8 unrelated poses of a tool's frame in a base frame.
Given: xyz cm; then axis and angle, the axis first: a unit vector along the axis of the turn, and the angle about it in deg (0 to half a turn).
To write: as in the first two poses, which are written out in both.
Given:
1: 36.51 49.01 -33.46 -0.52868 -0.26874 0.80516 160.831
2: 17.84 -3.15 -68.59 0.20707 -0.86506 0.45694 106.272
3: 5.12 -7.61 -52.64 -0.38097 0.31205 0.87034 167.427
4: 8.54 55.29 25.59 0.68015 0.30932 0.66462 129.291
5: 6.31 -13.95 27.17 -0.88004 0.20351 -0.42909 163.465
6: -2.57 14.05 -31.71 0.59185 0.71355 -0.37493 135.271
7: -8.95 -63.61 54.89 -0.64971 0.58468 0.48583 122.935
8: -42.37 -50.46 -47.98 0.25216 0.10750 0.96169 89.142
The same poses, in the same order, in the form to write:
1:
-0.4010 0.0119 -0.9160 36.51
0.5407 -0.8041 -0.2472 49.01
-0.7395 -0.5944 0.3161 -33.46
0 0 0 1

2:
-0.2253 -0.6680 -0.7093 17.84
0.2093 0.6778 -0.7048 -3.15
0.9515 -0.3073 -0.0129 -68.59
0 0 0 1

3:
-0.6892 -0.4244 -0.5873 5.12
-0.0455 -0.7836 0.6196 -7.61
-0.7231 0.4537 0.5208 -52.64
0 0 0 1

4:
0.1223 -0.1708 0.9777 8.54
0.8580 -0.4770 -0.1906 55.29
0.4989 0.8622 0.0882 25.59
0 0 0 1

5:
0.5583 -0.2287 0.7975 6.31
-0.4729 -0.8775 0.0794 -13.95
0.6817 -0.4215 -0.5980 27.17
0 0 0 1

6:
-0.1113 0.9862 0.1226 -2.57
0.4585 0.1604 -0.8741 14.05
-0.8817 -0.0411 -0.4700 -31.71
0 0 0 1

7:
0.1079 -0.9942 0.0035 -8.95
-0.1787 -0.0160 0.9838 -63.61
-0.9780 -0.1068 -0.1793 54.89
0 0 0 1

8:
0.0776 -0.9349 0.3464 -42.37
0.9883 0.0264 -0.1503 -50.46
0.1314 0.3540 0.9260 -47.98
0 0 0 1

